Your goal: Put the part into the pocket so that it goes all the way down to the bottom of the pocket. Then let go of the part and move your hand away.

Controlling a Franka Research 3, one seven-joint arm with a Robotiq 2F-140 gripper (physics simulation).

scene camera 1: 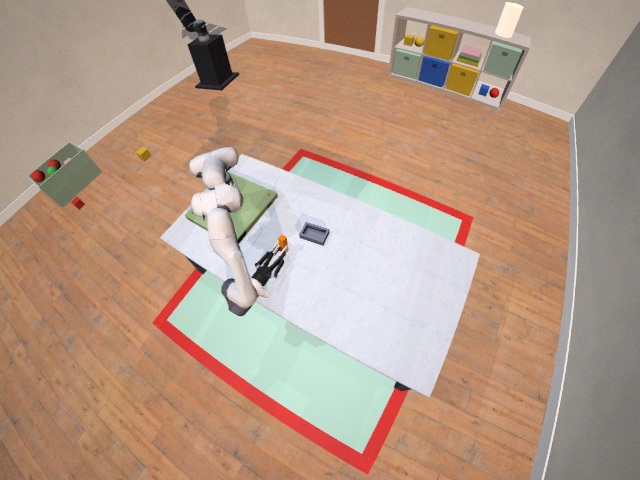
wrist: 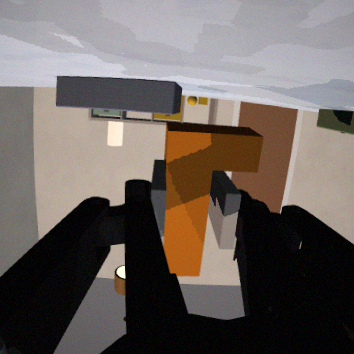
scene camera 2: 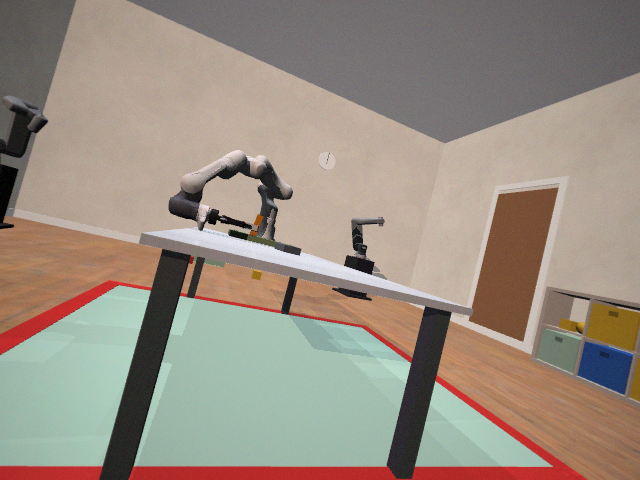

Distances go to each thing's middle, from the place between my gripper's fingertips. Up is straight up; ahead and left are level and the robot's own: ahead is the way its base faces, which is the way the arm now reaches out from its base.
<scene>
Right now the orange part [wrist: 192, 150] is 1 cm behind my hand and 1 cm above it. Also, from my hand: grey pocket block [wrist: 129, 94] 10 cm ahead, 15 cm to the left, 6 cm below.
</scene>
